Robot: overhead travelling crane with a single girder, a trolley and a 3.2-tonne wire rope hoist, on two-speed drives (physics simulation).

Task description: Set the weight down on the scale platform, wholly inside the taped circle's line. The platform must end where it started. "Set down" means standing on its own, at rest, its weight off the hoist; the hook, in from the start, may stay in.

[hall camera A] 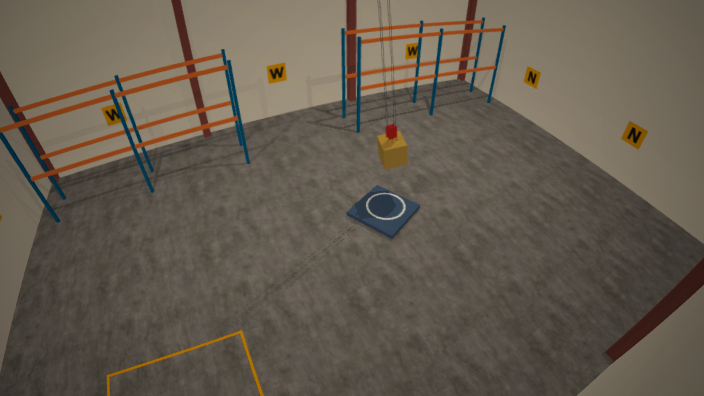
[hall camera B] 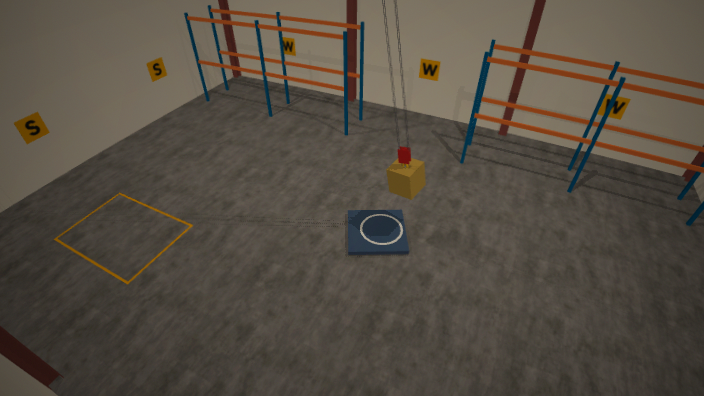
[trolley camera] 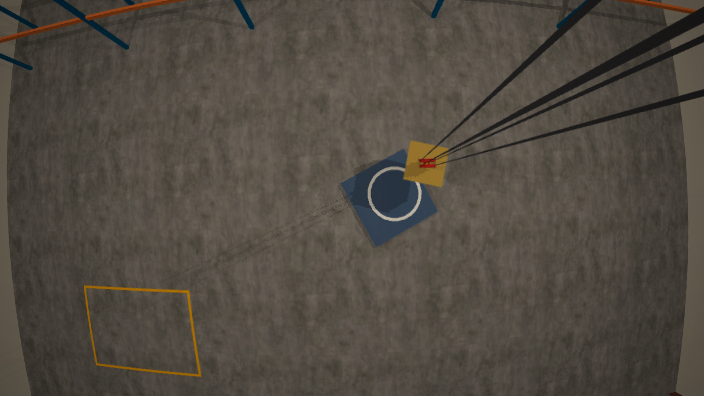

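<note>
The yellow weight (hall camera A: 393,156) (hall camera B: 406,181) (trolley camera: 432,177) hangs upright in the air below the red hook block. My gripper, the hook (hall camera A: 392,140) (hall camera B: 405,165) (trolley camera: 427,163), is in at its top and carries it. The blue scale platform (hall camera A: 392,228) (hall camera B: 354,245) (trolley camera: 377,233) lies flat on the floor below. The white taped circle (hall camera A: 386,219) (hall camera B: 381,244) (trolley camera: 394,220) is on it. In the trolley camera view the weight overlaps the platform's upper right edge and part of the circle's line. Its shadow covers much of the circle's inside.
A blue and orange rack (hall camera A: 245,150) (hall camera B: 596,135) and a second rack (hall camera A: 358,85) (hall camera B: 345,85) stand along the W wall. A yellow outlined rectangle (hall camera A: 175,353) (hall camera B: 91,261) (trolley camera: 136,288) is marked on the floor, away from the platform.
</note>
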